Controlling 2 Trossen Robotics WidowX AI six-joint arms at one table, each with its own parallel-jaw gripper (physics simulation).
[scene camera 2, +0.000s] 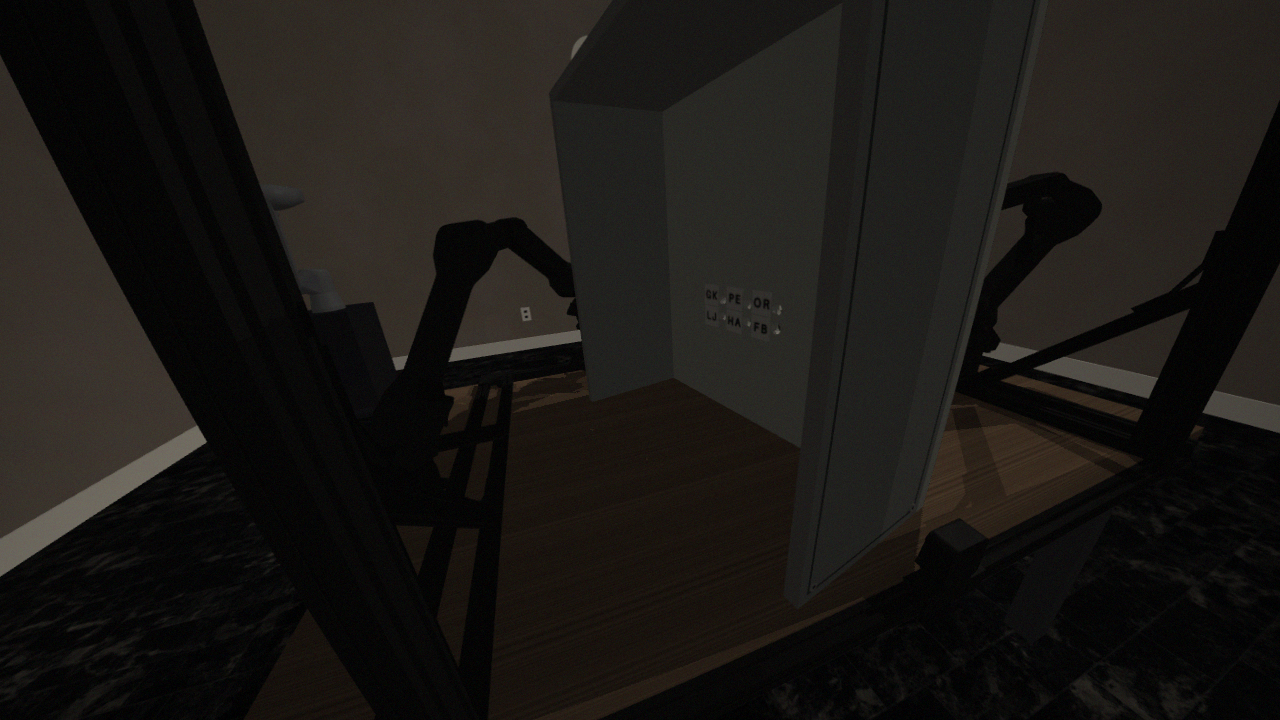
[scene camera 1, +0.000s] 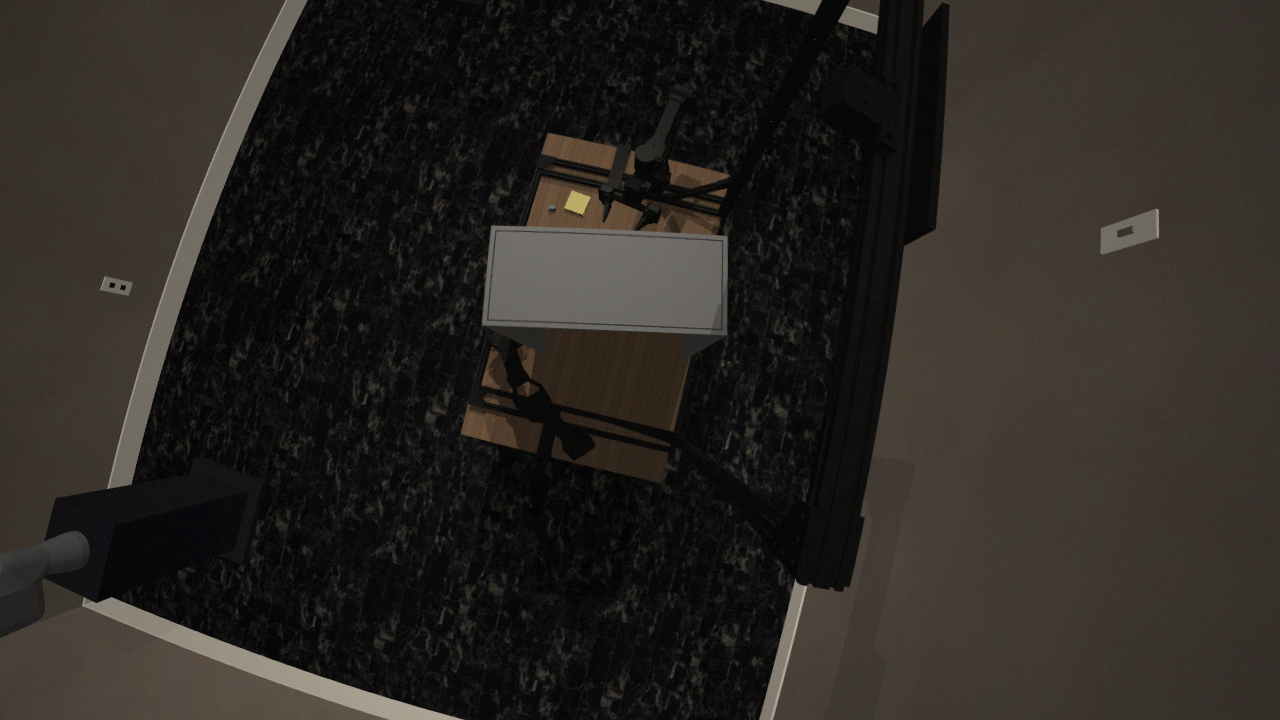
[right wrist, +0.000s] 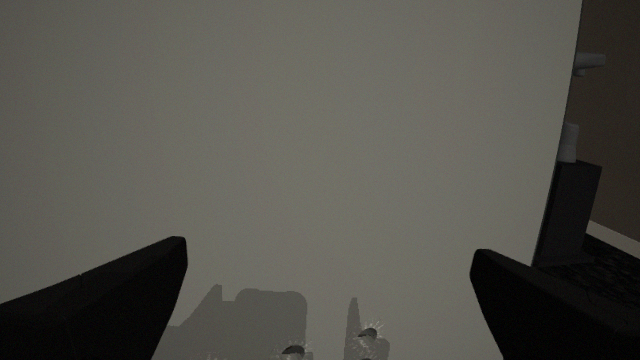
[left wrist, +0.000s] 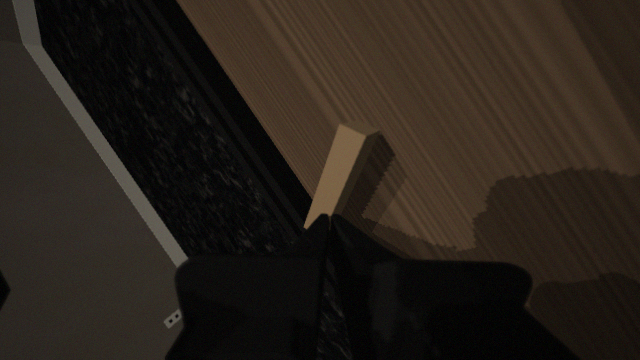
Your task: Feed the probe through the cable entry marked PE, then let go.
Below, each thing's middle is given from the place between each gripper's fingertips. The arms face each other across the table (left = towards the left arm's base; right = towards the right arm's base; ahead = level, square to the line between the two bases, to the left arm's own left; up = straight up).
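I see that the tan probe (left wrist: 353, 141) is 330 mm below my right hand, 350 mm ahead of it and 300 mm to the left of it.
The tan probe is 1 cm below my left hand, 2 cm to the right of it and 1 cm behind it.
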